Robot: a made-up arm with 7 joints. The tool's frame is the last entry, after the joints. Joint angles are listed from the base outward.
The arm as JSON. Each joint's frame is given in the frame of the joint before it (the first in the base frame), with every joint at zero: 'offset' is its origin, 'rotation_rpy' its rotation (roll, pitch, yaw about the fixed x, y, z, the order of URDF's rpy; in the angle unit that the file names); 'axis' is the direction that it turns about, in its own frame. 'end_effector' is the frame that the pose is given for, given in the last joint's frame.
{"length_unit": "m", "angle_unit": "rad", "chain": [
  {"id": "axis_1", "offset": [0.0, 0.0, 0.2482], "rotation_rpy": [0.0, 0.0, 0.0], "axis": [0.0, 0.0, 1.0]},
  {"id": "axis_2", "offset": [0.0, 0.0, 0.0], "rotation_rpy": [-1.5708, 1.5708, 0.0], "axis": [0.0, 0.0, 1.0]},
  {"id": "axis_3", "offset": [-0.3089, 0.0, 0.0], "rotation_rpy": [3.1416, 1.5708, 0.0], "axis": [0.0, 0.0, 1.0]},
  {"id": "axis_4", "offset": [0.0, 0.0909, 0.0], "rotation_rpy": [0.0, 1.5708, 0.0], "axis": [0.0, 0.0, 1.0]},
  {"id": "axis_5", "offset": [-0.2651, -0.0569, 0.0], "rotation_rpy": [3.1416, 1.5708, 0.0], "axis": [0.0, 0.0, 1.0]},
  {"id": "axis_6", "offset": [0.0, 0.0, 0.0], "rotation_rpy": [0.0, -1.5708, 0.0], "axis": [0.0, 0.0, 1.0]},
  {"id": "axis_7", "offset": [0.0, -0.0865, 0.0], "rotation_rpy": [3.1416, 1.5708, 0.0], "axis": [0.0, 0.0, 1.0]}
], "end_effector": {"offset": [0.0, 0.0, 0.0], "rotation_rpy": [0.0, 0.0, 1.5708]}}
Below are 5 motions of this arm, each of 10 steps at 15 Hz.
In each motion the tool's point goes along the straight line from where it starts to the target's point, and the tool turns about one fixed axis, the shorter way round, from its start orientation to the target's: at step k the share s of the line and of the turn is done. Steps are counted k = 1, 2, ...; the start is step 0. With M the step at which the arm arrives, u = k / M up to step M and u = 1 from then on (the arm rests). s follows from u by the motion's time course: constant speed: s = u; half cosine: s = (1 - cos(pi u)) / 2; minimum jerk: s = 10 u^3 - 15 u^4 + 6 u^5.
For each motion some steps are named. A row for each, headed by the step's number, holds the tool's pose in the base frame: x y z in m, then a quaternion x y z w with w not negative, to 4 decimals.
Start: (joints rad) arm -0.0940 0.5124 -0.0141 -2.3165 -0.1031 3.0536 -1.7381
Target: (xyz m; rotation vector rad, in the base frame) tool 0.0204 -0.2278 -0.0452 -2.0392 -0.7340 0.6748
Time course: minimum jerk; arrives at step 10
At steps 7, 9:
7: 0.0902 -0.1970 0.0041 -0.8221 -0.3916 0.2231 0.3479
9: 0.0241 -0.2262 -0.0426 -0.8151 -0.2984 0.2672 0.4184

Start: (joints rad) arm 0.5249 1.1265 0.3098 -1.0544 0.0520 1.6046 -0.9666
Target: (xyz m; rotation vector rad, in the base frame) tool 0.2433 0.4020 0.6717 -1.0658 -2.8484 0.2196
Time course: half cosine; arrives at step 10
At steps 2, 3, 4, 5, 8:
2: 0.4680 0.4127 0.2109 -0.6066 -0.7380 0.2310 0.1844
3: 0.4405 0.4114 0.2672 -0.5793 -0.7686 0.2129 0.1686
4: 0.4059 0.4098 0.3383 -0.5430 -0.8045 0.1895 0.1481
5: 0.3675 0.4079 0.4170 -0.5006 -0.8410 0.1628 0.1248
8: 0.2670 0.4031 0.6231 -0.3795 -0.9188 0.0897 0.0615

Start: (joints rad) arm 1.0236 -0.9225 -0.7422 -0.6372 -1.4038 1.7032 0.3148
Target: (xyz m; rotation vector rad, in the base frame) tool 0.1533 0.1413 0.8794 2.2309 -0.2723 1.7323
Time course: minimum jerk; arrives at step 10
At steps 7, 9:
7: 0.1185 0.0513 0.8633 0.7654 -0.1732 0.6027 0.1448
9: 0.1515 0.1366 0.8786 0.7766 -0.0990 0.6035 0.1511

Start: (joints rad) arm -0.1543 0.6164 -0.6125 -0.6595 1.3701 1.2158 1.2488
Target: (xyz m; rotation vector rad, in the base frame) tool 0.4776 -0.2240 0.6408 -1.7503 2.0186 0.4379
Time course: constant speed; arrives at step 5
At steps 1, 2, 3, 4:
1: 0.5100 -0.2121 0.6200 -0.6742 0.6110 0.1551 0.3848
2: 0.5019 -0.2151 0.6252 -0.6662 0.6430 0.1565 0.3438
3: 0.4938 -0.2180 0.6304 -0.6564 0.6733 0.1574 0.3018
4: 0.4857 -0.2210 0.6356 -0.6447 0.7017 0.1579 0.2589

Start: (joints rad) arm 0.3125 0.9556 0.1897 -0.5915 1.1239 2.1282 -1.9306
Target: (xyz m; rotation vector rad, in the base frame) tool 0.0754 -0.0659 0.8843 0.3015 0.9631 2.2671
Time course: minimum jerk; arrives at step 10
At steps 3, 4, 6, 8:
3: 0.5248 0.1550 0.5072 -0.4013 -0.6280 -0.6459 0.1654
4: 0.4419 0.1143 0.5768 -0.3588 -0.5986 -0.7124 0.0741
6: 0.2458 0.0179 0.7413 0.2374 0.4934 0.8243 0.1439
8: 0.1065 -0.0506 0.8582 0.1381 0.3922 0.8611 0.2924

